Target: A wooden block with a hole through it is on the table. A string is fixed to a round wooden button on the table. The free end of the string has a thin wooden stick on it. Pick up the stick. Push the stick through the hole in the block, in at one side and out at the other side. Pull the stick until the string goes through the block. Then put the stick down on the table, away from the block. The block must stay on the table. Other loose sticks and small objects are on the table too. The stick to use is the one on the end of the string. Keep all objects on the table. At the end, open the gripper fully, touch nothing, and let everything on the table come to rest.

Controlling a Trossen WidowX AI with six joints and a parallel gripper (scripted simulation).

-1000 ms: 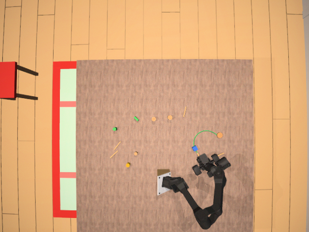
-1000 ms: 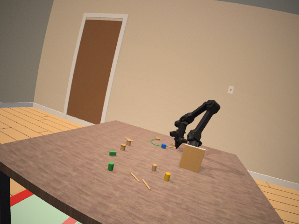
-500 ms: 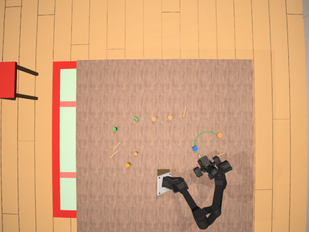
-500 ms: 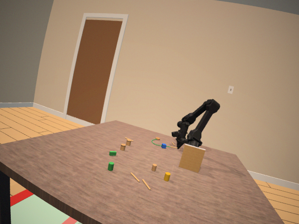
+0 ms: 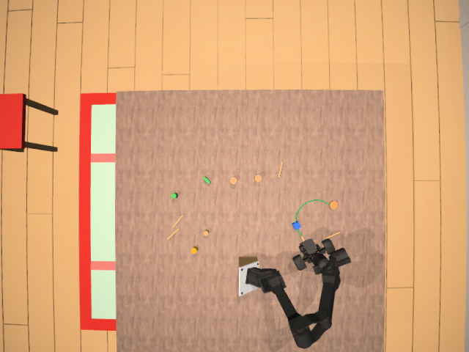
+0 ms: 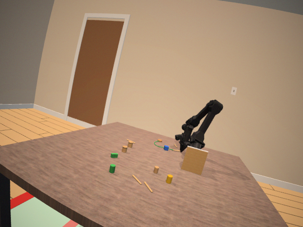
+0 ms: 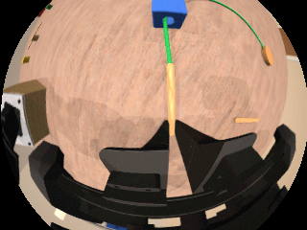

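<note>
Right now my gripper tip is 30 mm short of the thin wooden stick, 20 mm to the right of it and 10 mm below it. The rest, counted from my gripper tip: yellow peg (80 mm behind, 530 mm to the left, 20 mm above); then round wooden button (220 mm ahead, 90 mm to the right, 10 mm above); then blue block (100 mm ahead, 70 mm to the left, 10 mm above).
</note>
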